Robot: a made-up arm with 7 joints.
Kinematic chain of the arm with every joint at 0, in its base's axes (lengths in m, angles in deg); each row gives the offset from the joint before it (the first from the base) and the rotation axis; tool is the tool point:
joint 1: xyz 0 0 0.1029 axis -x
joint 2: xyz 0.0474 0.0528 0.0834 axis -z
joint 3: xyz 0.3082 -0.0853 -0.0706 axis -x
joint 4: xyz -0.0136 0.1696 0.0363 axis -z
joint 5: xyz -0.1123 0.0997 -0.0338 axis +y
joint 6: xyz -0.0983 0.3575 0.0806 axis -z
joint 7: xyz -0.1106 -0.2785 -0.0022 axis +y
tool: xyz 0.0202 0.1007 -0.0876
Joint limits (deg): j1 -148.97..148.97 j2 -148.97..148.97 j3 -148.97..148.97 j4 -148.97..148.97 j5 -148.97..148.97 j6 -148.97..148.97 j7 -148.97..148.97
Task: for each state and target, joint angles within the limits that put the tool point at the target. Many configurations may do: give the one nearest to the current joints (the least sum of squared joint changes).
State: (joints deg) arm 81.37 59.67 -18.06 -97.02 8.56 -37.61 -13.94
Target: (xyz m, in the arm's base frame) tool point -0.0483 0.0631 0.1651
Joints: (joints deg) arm 95.54 57.30 -4.77 -95.99 28.39 -20.74 -15.46
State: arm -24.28 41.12 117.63 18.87 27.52 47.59 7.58
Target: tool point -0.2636 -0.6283 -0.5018
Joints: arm -6.02 50.32 144.51 44.30 17.23 73.77 21.06
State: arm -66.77 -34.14 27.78 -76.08 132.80 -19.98 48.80
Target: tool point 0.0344 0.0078 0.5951
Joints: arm -78.59 -24.21 12.95 -44.99 137.72 4.31 58.56
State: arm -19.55 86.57 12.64 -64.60 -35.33 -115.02 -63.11
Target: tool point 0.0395 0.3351 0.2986
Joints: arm -20.80 62.61 6.00 -72.29 -38.54 -139.98 -69.57
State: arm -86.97 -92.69 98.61 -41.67 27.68 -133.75 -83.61
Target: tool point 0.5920 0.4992 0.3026
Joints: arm -93.94 -93.46 135.83 -18.98 33.34 -136.12 -81.79
